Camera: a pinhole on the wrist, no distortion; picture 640 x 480 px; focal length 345.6 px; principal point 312.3 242.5 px. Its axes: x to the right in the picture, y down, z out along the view. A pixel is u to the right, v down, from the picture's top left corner.
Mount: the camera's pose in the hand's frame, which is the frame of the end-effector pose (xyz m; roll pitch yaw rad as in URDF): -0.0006 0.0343 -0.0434 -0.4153 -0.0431 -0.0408
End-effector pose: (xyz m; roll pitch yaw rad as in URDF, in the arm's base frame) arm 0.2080 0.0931 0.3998 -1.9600 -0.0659 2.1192
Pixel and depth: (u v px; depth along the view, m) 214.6 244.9 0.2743
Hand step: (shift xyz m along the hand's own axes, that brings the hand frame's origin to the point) -0.0842 0.1502 0.2032
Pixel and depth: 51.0 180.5 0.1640
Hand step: -0.1297 0.0789 0.1130
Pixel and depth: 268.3 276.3 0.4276
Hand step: -0.0625 0.2478 0.3283
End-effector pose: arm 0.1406 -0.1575 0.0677 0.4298 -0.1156 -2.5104
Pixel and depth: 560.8 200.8 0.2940
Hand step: 0.2017 0.1123 0.2488
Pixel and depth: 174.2 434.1 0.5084
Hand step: -0.1996 0.5058 0.2990
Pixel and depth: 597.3 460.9 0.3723
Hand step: 0.3102 0.3874 0.2153
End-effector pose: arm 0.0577 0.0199 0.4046 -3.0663 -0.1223 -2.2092
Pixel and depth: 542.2 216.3 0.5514
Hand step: 0.3506 0.2043 0.4933
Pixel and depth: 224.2 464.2 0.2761
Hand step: -0.0675 0.3107 0.1346
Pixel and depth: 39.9 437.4 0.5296
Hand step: -0.4131 0.5385 0.3024
